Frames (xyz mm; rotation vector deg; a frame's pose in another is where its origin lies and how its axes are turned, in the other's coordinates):
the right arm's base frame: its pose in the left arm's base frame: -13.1 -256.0 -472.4 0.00 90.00 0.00
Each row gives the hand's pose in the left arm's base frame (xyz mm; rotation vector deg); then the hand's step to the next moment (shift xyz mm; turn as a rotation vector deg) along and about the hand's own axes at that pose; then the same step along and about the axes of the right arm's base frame.
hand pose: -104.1 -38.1 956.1 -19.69 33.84 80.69
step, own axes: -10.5 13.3 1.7 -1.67 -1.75 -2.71
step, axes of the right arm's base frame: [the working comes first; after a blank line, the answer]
step, axes of the left arm's base frame: -13.3 -5.7 9.0 1.14 -3.13 -1.44

-9.0 -5.7 -13.3 1.44 -3.13 1.14
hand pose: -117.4 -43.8 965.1 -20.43 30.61 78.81
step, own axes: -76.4 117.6 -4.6 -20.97 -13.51 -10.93
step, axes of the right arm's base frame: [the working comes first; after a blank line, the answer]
step, axes of the left arm's base frame: -124.3 -45.6 46.4 9.44 -25.49 1.61

-46.4 -45.6 -124.3 -1.61 -25.49 9.44
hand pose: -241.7 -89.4 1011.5 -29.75 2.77 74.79
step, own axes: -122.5 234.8 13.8 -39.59 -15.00 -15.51
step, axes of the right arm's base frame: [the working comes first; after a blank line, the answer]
step, axes of the left arm's base frame: -255.2 -66.7 -27.8 6.80 -44.39 4.03

27.8 -66.7 -255.2 -4.03 -44.39 6.80
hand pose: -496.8 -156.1 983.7 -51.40 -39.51 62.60
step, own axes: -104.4 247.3 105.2 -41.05 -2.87 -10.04
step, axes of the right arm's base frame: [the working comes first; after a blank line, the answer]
step, axes of the left arm's base frame: -231.5 -23.7 -170.2 -3.63 -42.01 -4.02

170.2 -23.7 -231.5 4.02 -42.01 -3.63
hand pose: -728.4 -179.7 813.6 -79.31 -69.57 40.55
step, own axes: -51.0 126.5 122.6 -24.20 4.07 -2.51
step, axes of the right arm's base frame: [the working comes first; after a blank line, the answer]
step, axes of the left arm's base frame: -93.1 11.2 -157.6 -3.71 -22.83 -8.58

157.6 11.2 -93.1 8.58 -22.83 -3.71
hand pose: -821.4 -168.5 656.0 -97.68 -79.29 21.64
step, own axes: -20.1 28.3 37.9 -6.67 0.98 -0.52
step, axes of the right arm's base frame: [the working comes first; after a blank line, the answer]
step, axes of the left arm's base frame: -15.4 -1.3 -49.0 -1.23 -6.22 -2.35

49.0 -1.3 -15.4 2.35 -6.22 -1.23
